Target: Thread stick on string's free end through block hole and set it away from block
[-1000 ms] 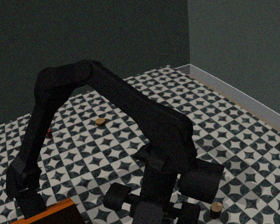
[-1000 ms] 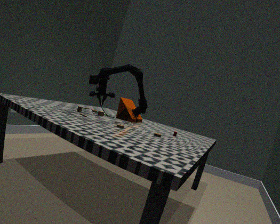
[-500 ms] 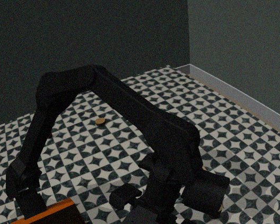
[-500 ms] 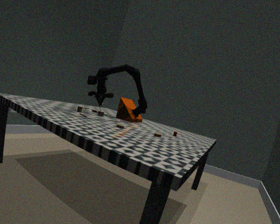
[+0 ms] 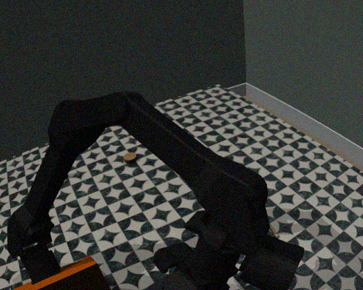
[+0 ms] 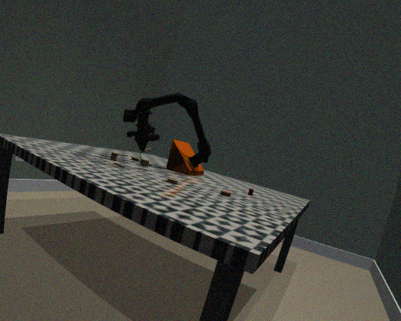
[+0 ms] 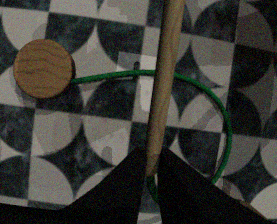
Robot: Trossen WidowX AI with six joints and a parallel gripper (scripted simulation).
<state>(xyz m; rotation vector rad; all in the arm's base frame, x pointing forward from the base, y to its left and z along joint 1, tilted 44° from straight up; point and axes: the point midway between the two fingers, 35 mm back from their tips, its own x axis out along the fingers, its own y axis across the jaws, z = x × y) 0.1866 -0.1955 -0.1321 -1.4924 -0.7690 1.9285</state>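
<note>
Right now the wooden cylinder is 200 mm ahead of my gripper tip, 40 mm below it and 20 mm to the right of it. From my gripper tip the other things lie so: round wooden button 70 mm to the right, 60 mm below, 50 mm behind; tan wooden block 70 mm to the left, 70 mm ahead, 50 mm below; thin wooden stick 10 mm behind, 10 mm above.
</note>
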